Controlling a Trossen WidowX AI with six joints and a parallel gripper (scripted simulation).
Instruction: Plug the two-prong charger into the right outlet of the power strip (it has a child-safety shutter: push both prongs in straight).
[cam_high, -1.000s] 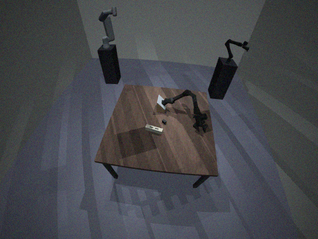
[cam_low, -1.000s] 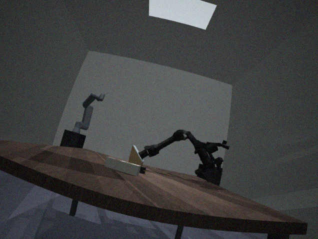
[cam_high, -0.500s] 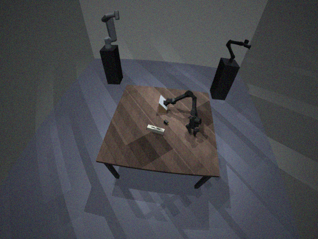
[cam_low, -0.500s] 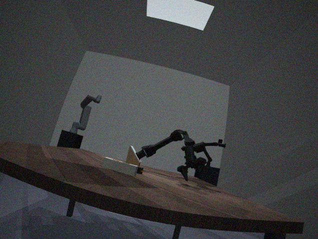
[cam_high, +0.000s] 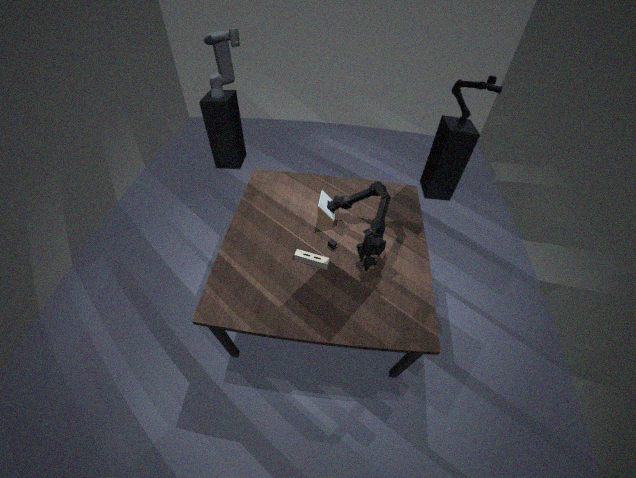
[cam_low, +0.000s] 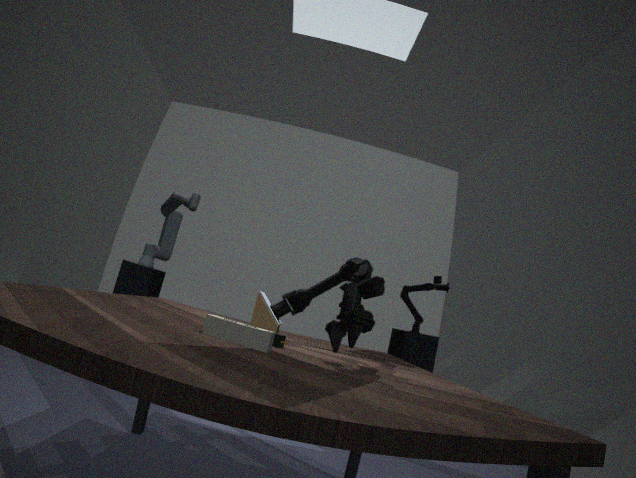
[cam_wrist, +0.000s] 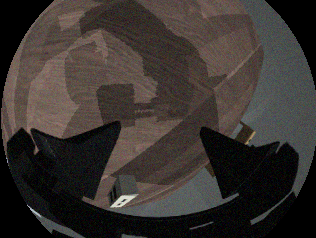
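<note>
Now: gripper tip 16 cm past the dark two-prong charger, 17 cm to the left of it and 3 cm above it.
</note>
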